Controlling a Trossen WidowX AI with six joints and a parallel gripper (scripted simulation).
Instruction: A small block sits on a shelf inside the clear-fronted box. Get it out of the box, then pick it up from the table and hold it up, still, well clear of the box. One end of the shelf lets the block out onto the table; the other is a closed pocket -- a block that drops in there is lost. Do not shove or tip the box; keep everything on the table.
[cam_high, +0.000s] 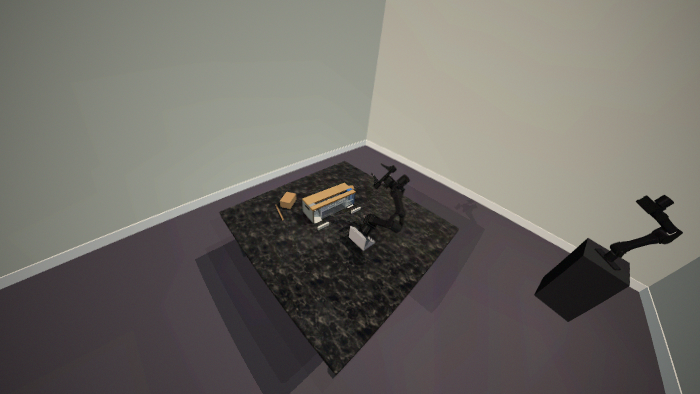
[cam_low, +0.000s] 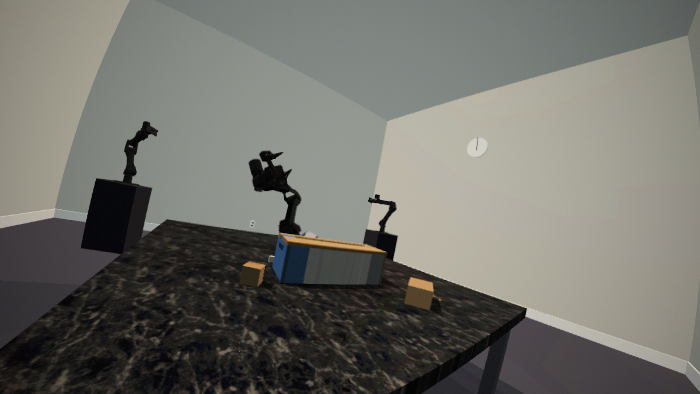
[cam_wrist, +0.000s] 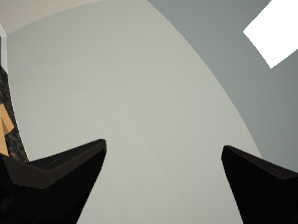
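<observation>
Right now the box is 17 cm ahead of my gripper tip, 20 cm to the left of it and 35 cm below it. From my gripper tip the other things lie so: thin brown stick 34 cm ahead, 56 cm to the left, 41 cm below.
</observation>
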